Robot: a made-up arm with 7 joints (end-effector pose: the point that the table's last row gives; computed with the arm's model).
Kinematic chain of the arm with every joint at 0, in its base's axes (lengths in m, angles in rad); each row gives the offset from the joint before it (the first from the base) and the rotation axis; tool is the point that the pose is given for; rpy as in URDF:
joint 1: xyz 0.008 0 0.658 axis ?
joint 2: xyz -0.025 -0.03 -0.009 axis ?
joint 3: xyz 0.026 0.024 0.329 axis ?
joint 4: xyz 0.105 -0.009 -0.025 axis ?
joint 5: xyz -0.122 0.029 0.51 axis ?
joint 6: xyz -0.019 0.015 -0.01 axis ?
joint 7: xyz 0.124 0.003 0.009 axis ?
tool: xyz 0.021 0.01 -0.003 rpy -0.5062 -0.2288 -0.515
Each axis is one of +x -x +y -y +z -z.
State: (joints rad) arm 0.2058 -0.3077 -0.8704 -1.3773 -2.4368 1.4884 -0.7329
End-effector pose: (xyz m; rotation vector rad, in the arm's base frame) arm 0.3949 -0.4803 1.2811 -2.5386 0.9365 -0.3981
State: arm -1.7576 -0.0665 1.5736 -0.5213 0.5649 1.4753 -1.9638
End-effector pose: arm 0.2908 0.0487 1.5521 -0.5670 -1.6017 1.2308
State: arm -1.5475 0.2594 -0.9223 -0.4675 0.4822 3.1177 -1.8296
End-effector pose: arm -0.0789 -0.2777 1.4599 -3.0222 0.2288 -0.0996
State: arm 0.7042 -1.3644 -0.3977 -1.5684 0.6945 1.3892 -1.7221
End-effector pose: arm -0.0848 -0.3949 1.4300 0.5575 -2.1309 1.1352
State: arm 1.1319 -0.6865 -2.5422 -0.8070 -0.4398 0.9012 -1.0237
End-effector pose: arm -0.0417 -0.8527 1.0030 -0.1474 0.3994 -1.0458
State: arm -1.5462 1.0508 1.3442 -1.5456 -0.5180 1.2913 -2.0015
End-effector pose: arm 0.7102 -0.3924 0.7372 0.4589 -0.5343 1.1164
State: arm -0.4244 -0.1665 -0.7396 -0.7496 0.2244 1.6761 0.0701
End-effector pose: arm 0.0682 -0.3157 1.5862 -0.4737 -0.9933 -1.8726
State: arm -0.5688 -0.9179 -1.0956 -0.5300 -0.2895 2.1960 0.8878
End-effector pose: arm -0.6500 0.2109 1.3672 -0.2112 1.5037 1.7379
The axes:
joint 1: +z
joint 2: +y
joint 3: +z
joint 4: -y
joint 5: +z
joint 6: -y
joint 7: -z

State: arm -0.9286 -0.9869 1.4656 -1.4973 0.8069 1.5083 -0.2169
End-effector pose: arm 0.3460 0.7625 0.9891 -0.5914 -0.4496 0.2441
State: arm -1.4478 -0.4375 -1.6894 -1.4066 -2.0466 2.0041 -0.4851
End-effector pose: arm -0.7323 0.1125 1.0703 -0.8393 2.4704 -1.3369
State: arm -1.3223 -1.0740 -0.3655 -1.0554 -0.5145 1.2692 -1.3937
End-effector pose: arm -0.2428 0.2918 1.5028 -1.7074 -0.3028 -1.2399
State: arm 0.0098 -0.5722 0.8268 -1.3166 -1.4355 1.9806 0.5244
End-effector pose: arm 0.0140 0.5710 1.3583 -0.7162 -2.2322 -0.7266
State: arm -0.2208 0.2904 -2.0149 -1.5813 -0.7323 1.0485 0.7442
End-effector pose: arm -0.3326 -0.6085 1.0931 0.8727 -1.5123 1.7047
